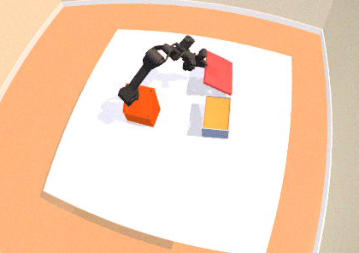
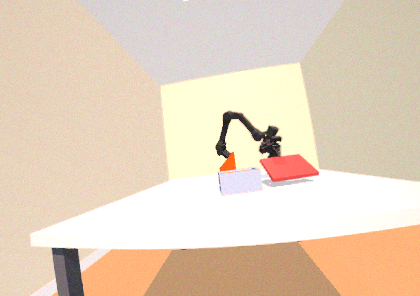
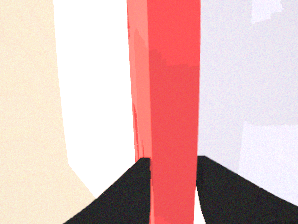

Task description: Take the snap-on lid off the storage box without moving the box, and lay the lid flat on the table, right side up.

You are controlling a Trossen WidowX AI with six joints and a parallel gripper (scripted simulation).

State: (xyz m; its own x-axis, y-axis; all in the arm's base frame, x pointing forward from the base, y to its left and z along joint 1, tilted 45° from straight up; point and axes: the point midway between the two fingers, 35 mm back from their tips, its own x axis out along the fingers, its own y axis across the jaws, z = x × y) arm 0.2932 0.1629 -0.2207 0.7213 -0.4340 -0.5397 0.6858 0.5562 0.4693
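Right now the red lid is 70 mm ahead of my gripper tip, 40 mm below it and 10 mm to the left of it. Round my gripper tip: storage box: 260 mm to the right, 100 mm ahead, 80 mm below.
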